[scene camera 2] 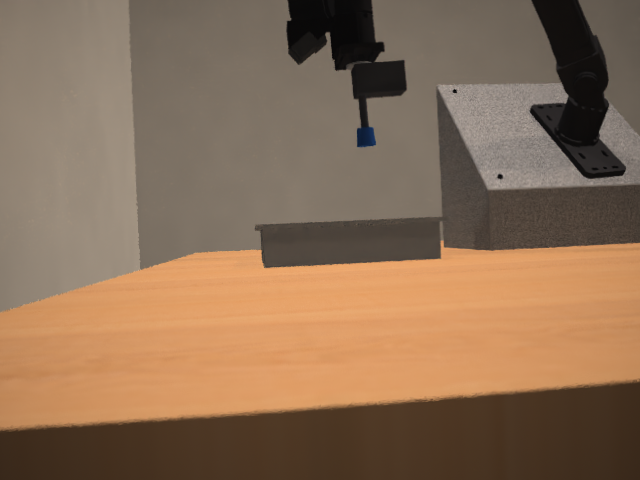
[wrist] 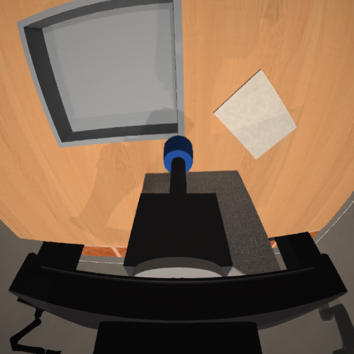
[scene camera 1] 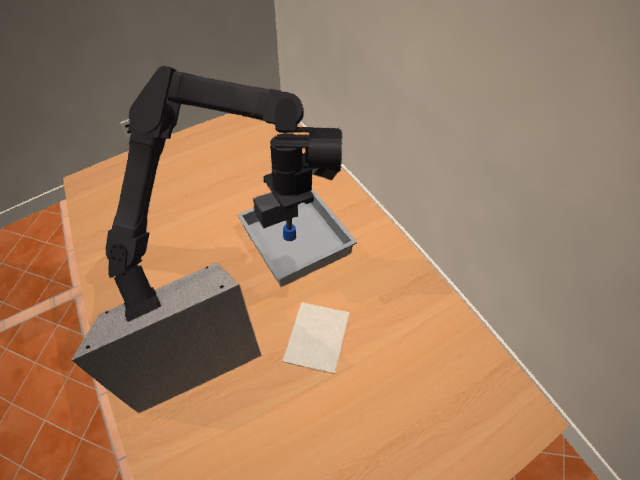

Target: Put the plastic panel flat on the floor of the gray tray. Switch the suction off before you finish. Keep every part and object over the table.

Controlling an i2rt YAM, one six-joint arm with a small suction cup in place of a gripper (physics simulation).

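Frame: origin at the arm's base, x left, y back, z up, level; metres.
Seen in the pictures: hand, tool point: [scene camera 2: 366, 145] [scene camera 1: 289, 236]; arm's base, link origin: [scene camera 2: 574, 140] [scene camera 1: 142, 304].
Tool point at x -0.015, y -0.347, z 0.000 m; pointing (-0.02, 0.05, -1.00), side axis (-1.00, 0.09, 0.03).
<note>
Pixels of each thing's top centre, then the offset from my tool point to it. Level surfaces: height alone.
- plastic panel, top centre: [scene camera 1: 317, 336] dx -0.167, dy +0.041, dz -0.163 m
- gray tray, top centre: [scene camera 2: 338, 222] [scene camera 1: 294, 227] dx +0.106, dy -0.071, dz -0.119 m
- wooden table, surface height: dz -0.169 m
The plastic panel [scene camera 1: 316, 338] [wrist: 256, 115] is a thin off-white rectangle lying flat on the table, beside and apart from the gray tray [scene camera 1: 316, 262] [scene camera 2: 351, 243] [wrist: 181, 70]. The panel does not show in scene camera 2. The tray is square and shallow with low walls, and no panel lies in it. My gripper, a blue suction cup [scene camera 1: 289, 233] [scene camera 2: 366, 137] [wrist: 178, 152] on a short black stem, is open and bears nothing. It points down and hangs well above the tray. In the wrist view the panel is up and right of the cup.
The arm stands on a gray speckled block [scene camera 1: 180, 343] [scene camera 2: 558, 214] [wrist: 240, 220], which rises from the wooden table [scene camera 1: 392, 392] [scene camera 2: 310, 335] [wrist: 320, 165] near the tray and the panel. A beige wall [scene camera 1: 465, 129] runs along the table's far long edge.
</note>
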